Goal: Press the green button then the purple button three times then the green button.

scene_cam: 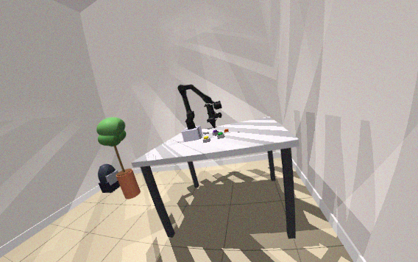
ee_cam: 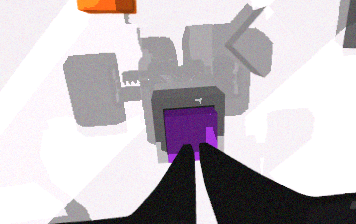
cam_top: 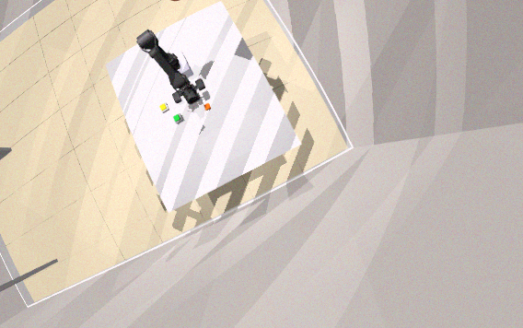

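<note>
Now: gripper tip 3 cm above the purple button. Also, from my gripper tip: green button (8 cm ahead, 14 cm to the right, 3 cm below); then orange block (8 cm ahead, 5 cm to the left, 5 cm below); then grey block (6 cm ahead, 5 cm to the right, 5 cm below).
</note>
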